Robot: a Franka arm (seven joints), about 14 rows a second.
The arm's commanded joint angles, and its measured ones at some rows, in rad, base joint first. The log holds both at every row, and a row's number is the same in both.
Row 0, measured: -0.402 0.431 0.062 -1.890 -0.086 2.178 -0.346
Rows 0 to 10, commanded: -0.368 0.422 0.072 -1.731 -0.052 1.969 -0.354; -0.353 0.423 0.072 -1.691 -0.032 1.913 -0.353; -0.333 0.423 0.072 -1.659 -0.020 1.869 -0.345; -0.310 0.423 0.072 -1.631 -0.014 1.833 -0.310; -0.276 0.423 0.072 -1.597 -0.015 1.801 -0.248; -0.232 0.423 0.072 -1.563 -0.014 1.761 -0.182; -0.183 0.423 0.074 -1.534 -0.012 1.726 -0.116; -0.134 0.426 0.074 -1.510 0.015 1.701 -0.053; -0.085 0.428 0.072 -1.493 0.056 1.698 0.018; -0.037 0.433 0.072 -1.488 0.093 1.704 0.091; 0.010 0.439 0.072 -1.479 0.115 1.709 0.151
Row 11, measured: -0.067 0.416 0.084 -1.522 0.071 1.727 0.044
